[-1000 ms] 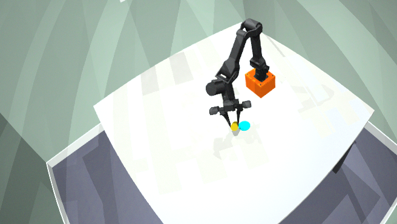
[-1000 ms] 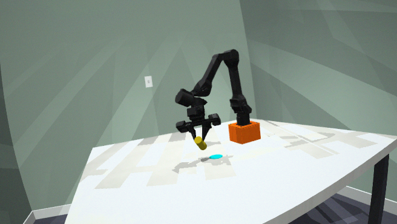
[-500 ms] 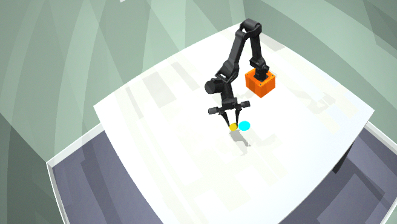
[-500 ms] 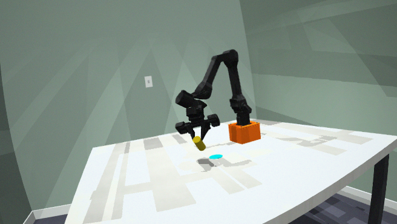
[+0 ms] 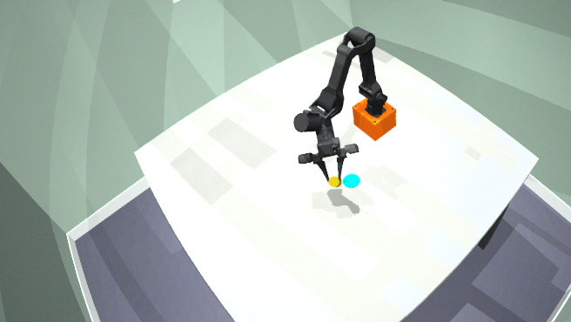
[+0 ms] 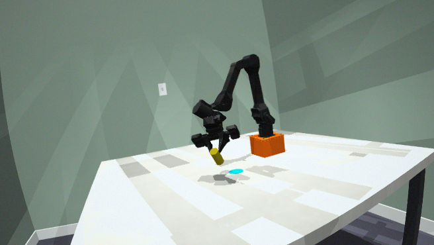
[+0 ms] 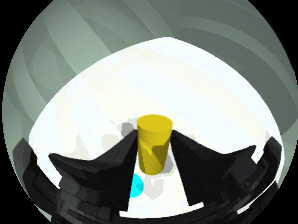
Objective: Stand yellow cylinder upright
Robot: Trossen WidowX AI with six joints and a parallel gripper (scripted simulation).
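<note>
Now: the cyan circle 100 mm below my gripper tip, 90 mm behind it and 20 mm to the right of it. The rest, counted from my gripper tip: yellow tall cylinder (20 mm below, 10 mm to the right, 10 mm behind).
</note>
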